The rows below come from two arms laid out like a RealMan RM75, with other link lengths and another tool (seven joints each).
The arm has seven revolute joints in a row. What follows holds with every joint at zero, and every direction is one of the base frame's.
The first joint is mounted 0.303 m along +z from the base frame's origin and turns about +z.
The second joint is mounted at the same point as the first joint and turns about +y.
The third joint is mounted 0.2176 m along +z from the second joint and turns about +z.
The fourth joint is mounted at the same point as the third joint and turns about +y.
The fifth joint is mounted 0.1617 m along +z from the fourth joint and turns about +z.
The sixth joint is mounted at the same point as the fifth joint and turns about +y.
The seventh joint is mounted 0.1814 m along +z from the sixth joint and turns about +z.
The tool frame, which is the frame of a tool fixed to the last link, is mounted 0.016 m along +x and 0.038 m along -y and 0.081 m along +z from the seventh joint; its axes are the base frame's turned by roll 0, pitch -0.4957 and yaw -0.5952 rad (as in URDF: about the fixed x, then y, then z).
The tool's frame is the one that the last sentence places.
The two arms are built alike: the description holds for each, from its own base.
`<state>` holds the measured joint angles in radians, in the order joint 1, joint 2, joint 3, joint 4, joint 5, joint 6, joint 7, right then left.
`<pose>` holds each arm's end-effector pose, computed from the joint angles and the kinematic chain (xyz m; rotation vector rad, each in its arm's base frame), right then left.
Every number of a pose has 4 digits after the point. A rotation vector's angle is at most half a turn.
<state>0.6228 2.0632 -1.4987 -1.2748 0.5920 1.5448 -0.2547 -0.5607 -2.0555 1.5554 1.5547 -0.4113 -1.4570 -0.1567</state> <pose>0.2592 0.3010 -0.0246 -2.8292 0.4260 0.0574 -0.2251 0.3754 0.0251 -1.6955 -2.2493 0.3995</pose>
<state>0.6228 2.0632 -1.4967 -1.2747 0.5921 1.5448 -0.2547 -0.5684 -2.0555 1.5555 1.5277 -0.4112 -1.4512 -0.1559</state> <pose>0.2592 0.3012 -0.0245 -2.8277 0.4275 0.0590 -0.2289 0.3749 0.0228 -1.6838 -2.2584 0.4145</pose>
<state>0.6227 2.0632 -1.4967 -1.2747 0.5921 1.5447 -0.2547 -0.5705 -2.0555 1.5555 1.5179 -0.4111 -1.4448 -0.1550</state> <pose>0.2592 0.3012 -0.0245 -2.8277 0.4276 0.0590 -0.2299 0.3755 0.0221 -1.6817 -2.2599 0.4151</pose>
